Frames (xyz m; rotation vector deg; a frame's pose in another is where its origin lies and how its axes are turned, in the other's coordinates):
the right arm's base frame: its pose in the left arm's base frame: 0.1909 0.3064 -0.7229 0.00 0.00 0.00
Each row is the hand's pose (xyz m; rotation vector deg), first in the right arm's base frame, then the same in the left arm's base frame.
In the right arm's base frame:
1: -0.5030 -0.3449 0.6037 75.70 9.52 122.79
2: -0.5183 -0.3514 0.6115 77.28 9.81 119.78
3: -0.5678 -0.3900 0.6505 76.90 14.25 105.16
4: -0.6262 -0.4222 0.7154 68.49 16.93 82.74
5: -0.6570 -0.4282 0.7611 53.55 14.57 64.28
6: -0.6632 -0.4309 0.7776 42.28 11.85 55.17
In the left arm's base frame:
1: -0.3121 -0.0385 -0.1192 75.70 9.52 122.79
2: -0.3274 -0.0450 -0.1114 77.28 9.81 119.78
3: -0.3769 -0.0836 -0.0724 76.90 14.25 105.16
4: -0.4353 -0.1158 -0.0075 68.49 16.93 82.74
5: -0.4661 -0.1218 0.0382 53.55 14.57 64.28
6: -0.4723 -0.1245 0.0547 42.28 11.85 55.17

